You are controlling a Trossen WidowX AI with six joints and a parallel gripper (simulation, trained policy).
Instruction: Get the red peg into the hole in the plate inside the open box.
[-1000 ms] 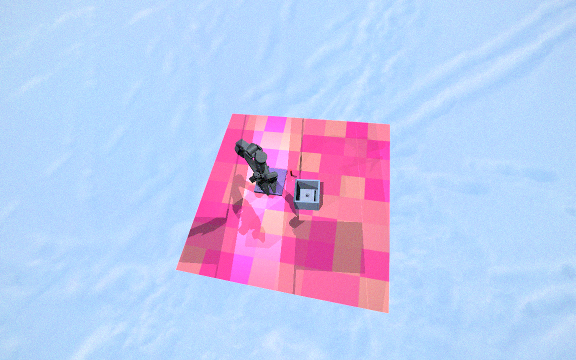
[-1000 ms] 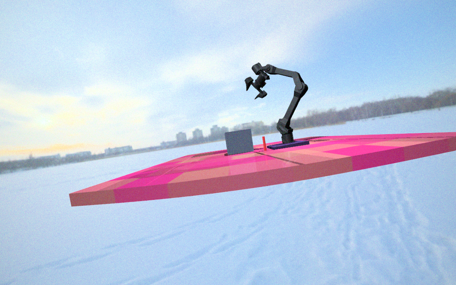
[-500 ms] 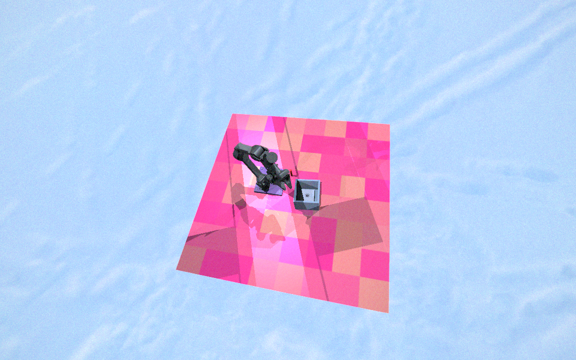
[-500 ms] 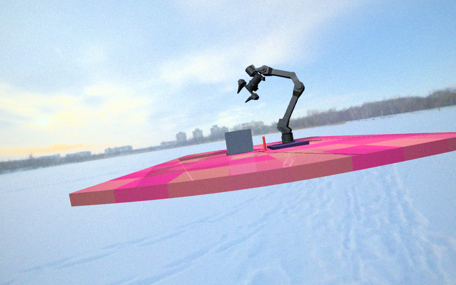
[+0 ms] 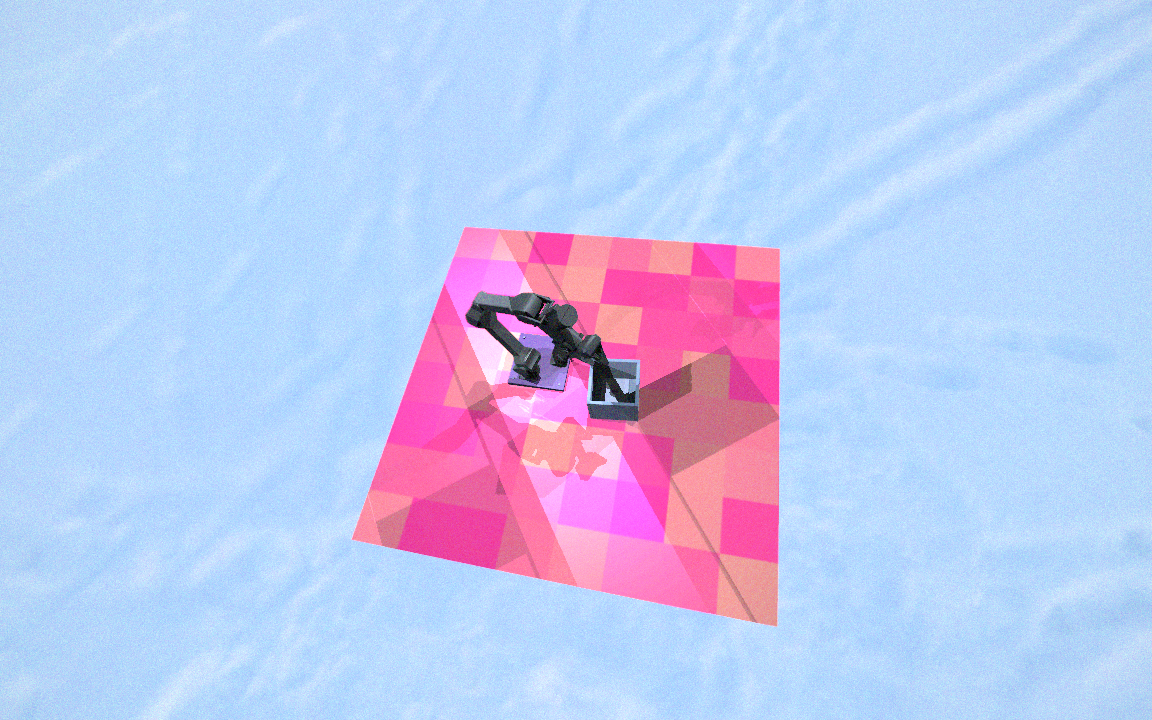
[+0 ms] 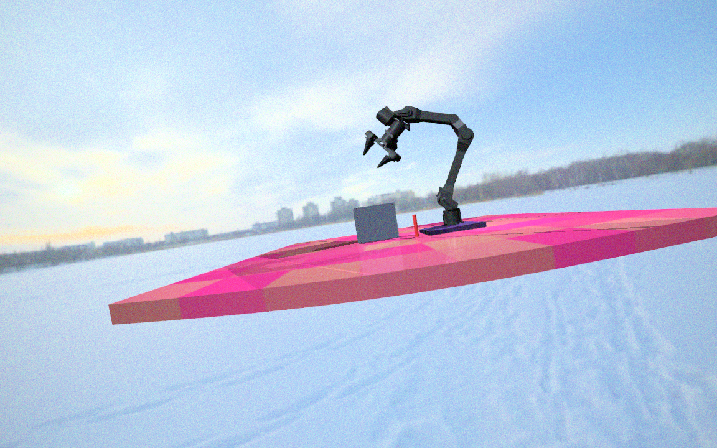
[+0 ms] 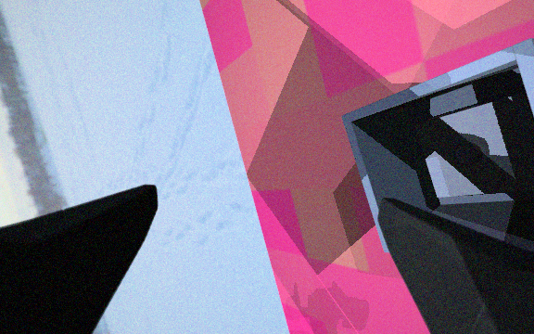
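Now: gripper tip 130 mm past the red peg, 200 mm to the right of it and 300 mm above it. The rest, counted from my gripper tip: pale plate 20 mm ahead, 40 mm to the left, 290 mm below.
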